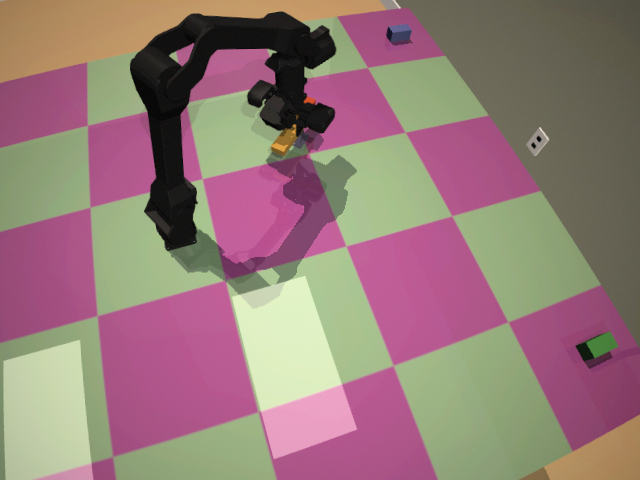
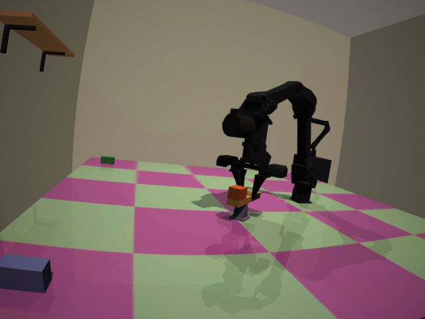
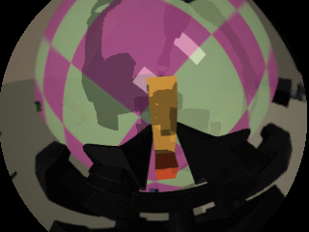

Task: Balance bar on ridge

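Right now my gripper tip is 3 cm to the right of the bar, 3 cm short of it and 1 cm below it. Round my gripper tip: green block 66 cm to the right, 44 cm ahead, 4 cm below; blue block 44 cm ahead, 34 cm to the left, 4 cm below.
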